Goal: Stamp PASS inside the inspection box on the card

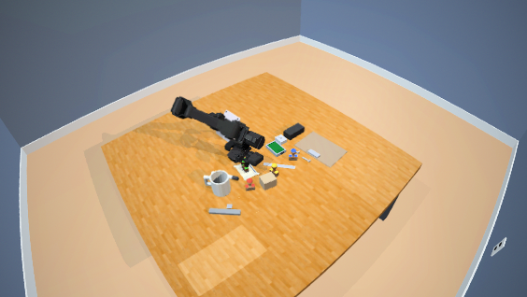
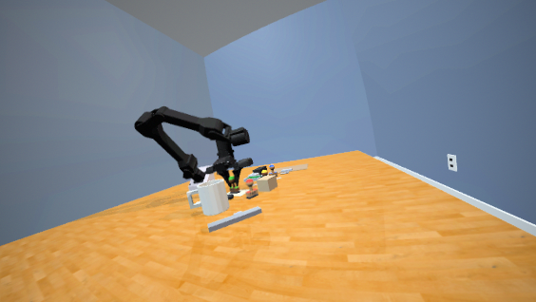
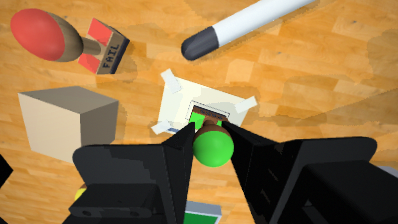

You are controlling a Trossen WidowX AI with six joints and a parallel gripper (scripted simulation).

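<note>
The green-knobbed stamp lies right at my gripper tip. Round my gripper tip: red stamp (10 cm ahead, 6 cm to the right, 1 cm below); marker (1 cm behind, 9 cm to the right, 2 cm below); white card (1 cm ahead, 3 cm below).
</note>
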